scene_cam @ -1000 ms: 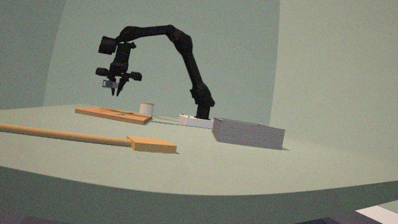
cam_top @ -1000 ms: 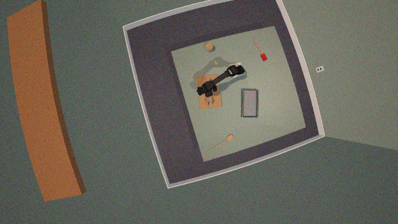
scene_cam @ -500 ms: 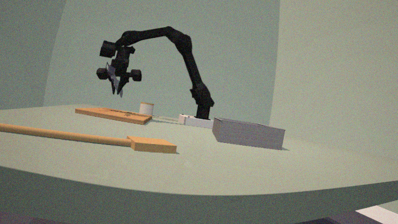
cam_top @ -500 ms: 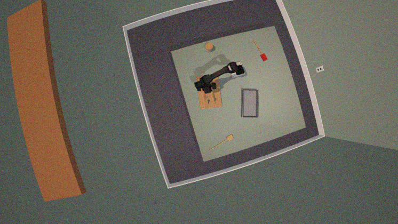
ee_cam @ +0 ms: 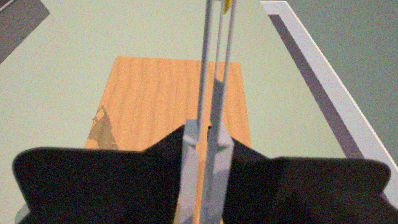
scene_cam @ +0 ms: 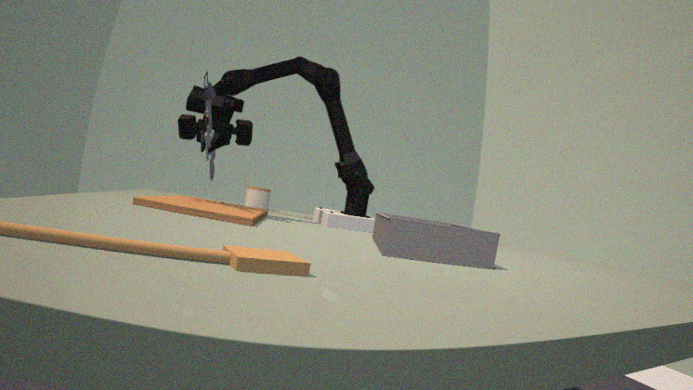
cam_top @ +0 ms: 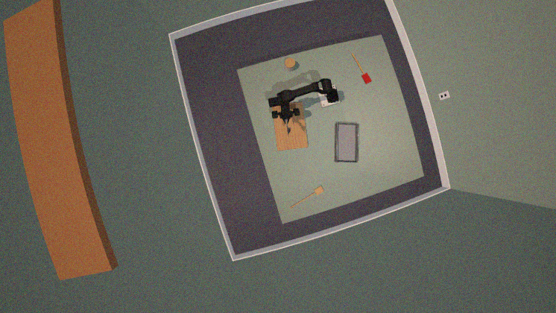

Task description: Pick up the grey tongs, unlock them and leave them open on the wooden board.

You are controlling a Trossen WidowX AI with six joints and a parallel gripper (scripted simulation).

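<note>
Right now my gripper tip is 120 mm above the wooden board, 30 mm to the right of it and 10 mm short of it. Also, from my gripper tip: yellow lock piece (80 mm above, 20 mm ahead, 10 mm to the right); then grey roasting tin (430 mm to the left, 240 mm ahead, 100 mm below); then small cork-coloured cylinder (470 mm behind, 150 mm to the left, 100 mm below).
</note>
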